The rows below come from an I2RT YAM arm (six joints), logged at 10 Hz.
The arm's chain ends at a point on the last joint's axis. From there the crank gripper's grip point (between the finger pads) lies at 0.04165 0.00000 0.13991 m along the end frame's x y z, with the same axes.
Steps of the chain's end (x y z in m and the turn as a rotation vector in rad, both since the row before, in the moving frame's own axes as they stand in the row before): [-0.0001 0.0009 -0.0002 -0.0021 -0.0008 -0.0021]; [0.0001 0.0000 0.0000 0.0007 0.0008 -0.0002]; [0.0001 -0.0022 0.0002 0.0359 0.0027 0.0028]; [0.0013 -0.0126 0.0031 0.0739 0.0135 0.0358]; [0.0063 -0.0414 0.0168 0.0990 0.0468 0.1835]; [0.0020 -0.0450 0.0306 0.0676 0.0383 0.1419]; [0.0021 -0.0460 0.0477 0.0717 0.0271 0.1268]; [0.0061 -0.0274 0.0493 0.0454 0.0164 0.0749]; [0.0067 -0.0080 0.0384 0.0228 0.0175 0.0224]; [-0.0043 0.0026 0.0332 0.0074 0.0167 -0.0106]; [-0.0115 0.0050 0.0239 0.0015 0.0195 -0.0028]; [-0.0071 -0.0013 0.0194 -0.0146 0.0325 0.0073]
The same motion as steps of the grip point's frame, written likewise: [-0.0002 0.0011 -0.0002 -0.0021 -0.0008 -0.0021]; [0.0002 -0.0001 0.0000 0.0007 0.0008 -0.0002]; [0.0005 -0.0071 0.0000 0.0359 0.0027 0.0028]; [0.0033 -0.0214 0.0022 0.0739 0.0135 0.0358]; [0.0133 -0.0469 0.0144 0.0990 0.0468 0.1835]; [0.0076 -0.0481 0.0288 0.0676 0.0383 0.1419]; [0.0062 -0.0505 0.0464 0.0717 0.0271 0.1268]; [0.0085 -0.0305 0.0485 0.0454 0.0164 0.0749]; [0.0092 -0.0102 0.0376 0.0228 0.0175 0.0224]; [-0.0020 0.0011 0.0325 0.0074 0.0167 -0.0106]; [-0.0088 0.0047 0.0231 0.0015 0.0195 -0.0028]; [-0.0026 0.0011 0.0180 -0.0146 0.0325 0.0073]
